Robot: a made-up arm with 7 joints. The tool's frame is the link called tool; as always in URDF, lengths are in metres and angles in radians.
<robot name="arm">
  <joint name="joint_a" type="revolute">
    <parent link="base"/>
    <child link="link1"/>
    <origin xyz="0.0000 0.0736 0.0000" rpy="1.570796 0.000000 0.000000"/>
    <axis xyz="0 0 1"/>
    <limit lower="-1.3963" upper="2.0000"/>
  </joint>
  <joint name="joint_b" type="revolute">
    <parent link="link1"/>
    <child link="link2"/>
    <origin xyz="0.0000 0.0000 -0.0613" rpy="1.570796 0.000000 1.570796"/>
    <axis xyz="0 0 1"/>
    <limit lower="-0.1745" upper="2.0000"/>
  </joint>
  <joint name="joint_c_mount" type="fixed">
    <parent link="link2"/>
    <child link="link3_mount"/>
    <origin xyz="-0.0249 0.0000 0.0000" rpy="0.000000 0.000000 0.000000"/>
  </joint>
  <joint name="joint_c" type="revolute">
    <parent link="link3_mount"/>
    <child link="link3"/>
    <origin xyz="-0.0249 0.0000 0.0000" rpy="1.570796 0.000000 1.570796"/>
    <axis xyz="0 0 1"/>
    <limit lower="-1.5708" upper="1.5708"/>
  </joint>
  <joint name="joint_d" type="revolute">
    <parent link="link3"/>
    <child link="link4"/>
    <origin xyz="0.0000 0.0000 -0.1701" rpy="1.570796 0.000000 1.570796"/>
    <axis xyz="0 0 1"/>
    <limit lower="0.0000" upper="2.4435"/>
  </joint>
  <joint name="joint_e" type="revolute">
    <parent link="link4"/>
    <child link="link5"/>
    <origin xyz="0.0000 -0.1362 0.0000" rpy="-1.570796 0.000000 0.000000"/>
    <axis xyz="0 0 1"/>
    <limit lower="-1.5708" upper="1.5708"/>
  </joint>
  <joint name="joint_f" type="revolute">
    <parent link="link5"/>
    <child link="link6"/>
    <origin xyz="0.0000 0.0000 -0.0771" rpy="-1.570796 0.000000 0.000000"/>
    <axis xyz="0 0 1"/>
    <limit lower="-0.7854" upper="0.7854"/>
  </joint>
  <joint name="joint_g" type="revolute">
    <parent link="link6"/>
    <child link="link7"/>
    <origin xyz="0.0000 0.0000 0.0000" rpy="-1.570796 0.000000 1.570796"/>
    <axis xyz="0 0 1"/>
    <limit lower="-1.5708" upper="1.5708"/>
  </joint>
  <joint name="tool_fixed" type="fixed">
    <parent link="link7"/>
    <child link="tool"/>
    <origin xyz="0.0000 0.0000 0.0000" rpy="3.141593 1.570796 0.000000"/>
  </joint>
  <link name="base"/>
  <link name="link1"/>
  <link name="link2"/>
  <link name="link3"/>
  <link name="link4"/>
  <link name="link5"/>
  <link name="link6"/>
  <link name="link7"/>
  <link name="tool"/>
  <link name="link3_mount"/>
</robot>
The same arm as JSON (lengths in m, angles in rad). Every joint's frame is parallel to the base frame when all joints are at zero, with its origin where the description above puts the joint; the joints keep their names.
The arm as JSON. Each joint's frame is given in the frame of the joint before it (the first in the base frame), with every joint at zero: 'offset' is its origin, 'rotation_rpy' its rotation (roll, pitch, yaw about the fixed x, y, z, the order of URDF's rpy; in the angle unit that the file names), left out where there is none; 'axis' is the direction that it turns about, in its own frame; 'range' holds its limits. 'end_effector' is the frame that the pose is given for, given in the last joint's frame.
{"length_unit": "m", "angle_unit": "rad", "chain": [
  {"id": "joint_a", "offset": [0.0, 0.0736, 0.0], "axis": "-y", "range": [-1.3963, 2.0]},
  {"id": "joint_b", "offset": [0.0, 0.0613, 0.0], "axis": "+x", "range": [-0.1745, 2.0]},
  {"id": "joint_c", "offset": [0.0, 0.0, -0.0498], "axis": "+z", "range": [-1.5708, 1.5708]},
  {"id": "joint_d", "offset": [0.0, 0.0, -0.1701], "axis": "-y", "range": [0.0, 2.4435]},
  {"id": "joint_e", "offset": [0.0, 0.0, -0.1362], "axis": "+z", "range": [-1.5708, 1.5708]},
  {"id": "joint_f", "offset": [0.0, 0.0, -0.0771], "axis": "+y", "range": [-0.7854, 0.7854]},
  {"id": "joint_g", "offset": [0.0, 0.0, 0.0], "axis": "-x", "range": [-1.5708, 1.5708]}
], "end_effector": {"offset": [0.0, 0.0, 0.0], "rotation_rpy": [0.0, 0.0, 0.0]}}

